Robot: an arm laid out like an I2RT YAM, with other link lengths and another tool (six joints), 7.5 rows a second.
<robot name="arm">
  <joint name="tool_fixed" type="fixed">
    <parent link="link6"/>
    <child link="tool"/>
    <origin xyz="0.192 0 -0.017" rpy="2.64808 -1.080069 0.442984"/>
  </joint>
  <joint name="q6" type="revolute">
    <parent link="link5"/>
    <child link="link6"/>
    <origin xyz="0.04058 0 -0.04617"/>
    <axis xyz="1 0 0"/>
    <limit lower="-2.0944" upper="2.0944"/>
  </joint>
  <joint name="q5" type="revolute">
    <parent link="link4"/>
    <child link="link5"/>
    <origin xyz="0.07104 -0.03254 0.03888"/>
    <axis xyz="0 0 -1"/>
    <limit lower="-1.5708" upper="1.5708"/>
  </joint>
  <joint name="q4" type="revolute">
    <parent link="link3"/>
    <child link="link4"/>
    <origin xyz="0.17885 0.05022 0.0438"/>
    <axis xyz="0 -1 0"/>
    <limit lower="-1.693" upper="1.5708"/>
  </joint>
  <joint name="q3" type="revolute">
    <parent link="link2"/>
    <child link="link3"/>
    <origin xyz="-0.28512 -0.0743 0"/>
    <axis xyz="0 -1 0"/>
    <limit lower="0" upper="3.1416"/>
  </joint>
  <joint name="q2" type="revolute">
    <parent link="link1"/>
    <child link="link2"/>
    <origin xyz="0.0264 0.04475 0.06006"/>
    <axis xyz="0 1 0"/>
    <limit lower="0" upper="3.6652"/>
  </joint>
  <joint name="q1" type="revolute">
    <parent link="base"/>
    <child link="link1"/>
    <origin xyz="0 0 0.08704"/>
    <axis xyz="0 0 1"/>
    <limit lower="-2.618" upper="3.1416"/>
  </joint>
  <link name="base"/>
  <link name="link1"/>
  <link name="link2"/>
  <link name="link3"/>
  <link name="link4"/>
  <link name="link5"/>
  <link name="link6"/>
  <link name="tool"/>
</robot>
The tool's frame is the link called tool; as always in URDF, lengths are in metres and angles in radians.
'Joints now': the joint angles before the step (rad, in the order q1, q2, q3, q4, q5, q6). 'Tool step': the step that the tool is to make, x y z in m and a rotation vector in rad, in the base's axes. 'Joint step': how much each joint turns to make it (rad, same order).
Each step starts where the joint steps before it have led.
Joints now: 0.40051, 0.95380, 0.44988, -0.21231, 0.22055, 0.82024
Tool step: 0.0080, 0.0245, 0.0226, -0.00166, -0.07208, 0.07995
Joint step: 0.11135, -0.00873, 0.03832, 0.01840, 0.04529, -0.00615
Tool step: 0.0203, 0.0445, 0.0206, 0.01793, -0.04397, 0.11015
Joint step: 0.08276, 0.11397, 0.06693, 0.09973, -0.01765, -0.02314
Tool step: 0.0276, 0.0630, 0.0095, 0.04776, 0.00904, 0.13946
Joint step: 0.02745, 0.21378, 0.11039, 0.12807, -0.11786, -0.02541
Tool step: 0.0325, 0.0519, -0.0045, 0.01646, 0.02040, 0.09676
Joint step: 0.00680, 0.22646, 0.14012, 0.08182, -0.08923, -0.02785
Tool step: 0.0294, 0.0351, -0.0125, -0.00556, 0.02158, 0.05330
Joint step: 0.00001, 0.18263, 0.14270, 0.01959, -0.04889, -0.02275
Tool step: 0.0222, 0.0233, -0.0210, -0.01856, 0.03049, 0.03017
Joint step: -0.00043, 0.14883, 0.11887, -0.00594, -0.02666, -0.01531
